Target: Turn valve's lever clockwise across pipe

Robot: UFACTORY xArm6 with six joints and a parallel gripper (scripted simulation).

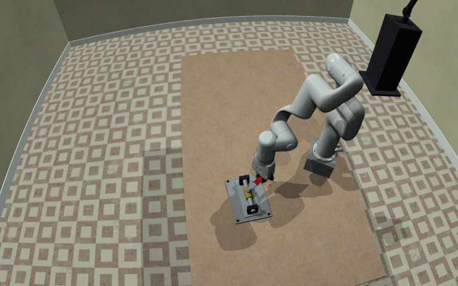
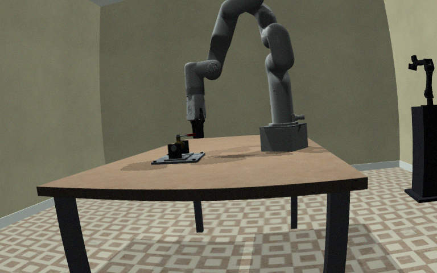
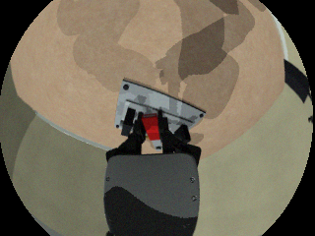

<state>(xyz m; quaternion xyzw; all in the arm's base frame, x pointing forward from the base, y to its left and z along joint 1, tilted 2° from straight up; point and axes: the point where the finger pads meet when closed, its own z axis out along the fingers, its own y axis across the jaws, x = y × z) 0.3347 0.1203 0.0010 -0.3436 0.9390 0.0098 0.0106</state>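
The red lever is 40 mm ahead of my hand and 30 mm to the left of it. The rest, counted from my hand: base plate: 90 mm below, 60 mm to the left, 60 mm ahead.
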